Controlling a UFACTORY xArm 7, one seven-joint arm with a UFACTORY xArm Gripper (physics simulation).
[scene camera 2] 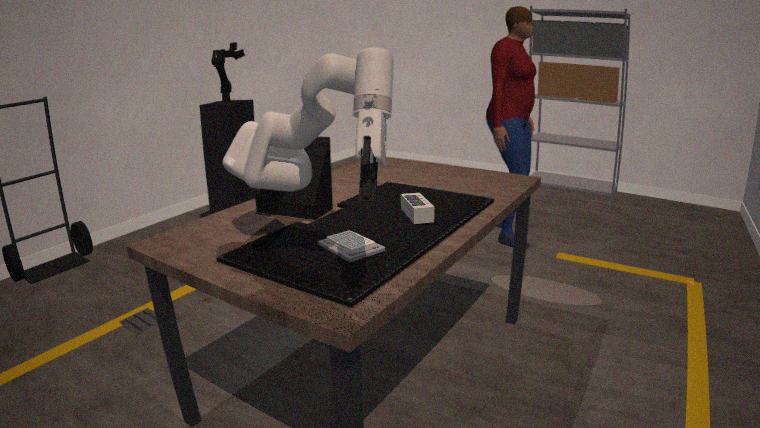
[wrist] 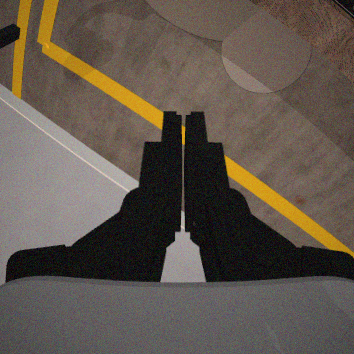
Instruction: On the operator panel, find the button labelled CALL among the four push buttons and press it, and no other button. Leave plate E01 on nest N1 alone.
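Places are measured from the arm's base along level axes (x ahead, y left, z up), in metres.
Pixels of known places: gripper, fingertip midpoint: (scene camera 2: 367, 201) (wrist: 182, 138).
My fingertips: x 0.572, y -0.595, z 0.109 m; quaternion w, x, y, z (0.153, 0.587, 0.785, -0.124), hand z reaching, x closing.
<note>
For each thing: its middle in the pictures, then the offset to it from my fingertips. "spot": a spot on its surface instead. Level surfaces: height alone.
- operator panel at the middle of its body: (scene camera 2: 416, 207) 0.230 m down, 0.132 m back, 0.669 m left
- black mat at its surface level: 0.258 m down
- pale plate at the middle of its body: (scene camera 2: 350, 241) 0.239 m down, 0.212 m back, 0.331 m left
- flat nest at a spot on its surface: (scene camera 2: 373, 252) spot: 0.250 m down, 0.131 m back, 0.309 m left
- brown wooden table at its surface level: 0.270 m down
The operator panel (scene camera 2: 420, 211) is a small white box with dark markings on its sloped top, standing on the black mat (scene camera 2: 297, 265) in the scene view. Its buttons and labels are too small to read. A pale plate (scene camera 2: 351, 242) lies on a flat nest (scene camera 2: 373, 252) on the nearer part of the mat. My gripper (scene camera 2: 368, 196) (wrist: 182, 138) is shut and empty. In the scene view it points down beyond the plate and to the left of the panel, apart from both. Neither the panel nor the plate shows in the wrist view.
The mat lies on a brown wooden table (scene camera 2: 202, 276). A black box (scene camera 2: 319, 175) stands at the table's far left side, by the arm. A person (scene camera 2: 513, 79) in a red top stands behind the table's far right end, by a shelf rack (scene camera 2: 623, 106).
</note>
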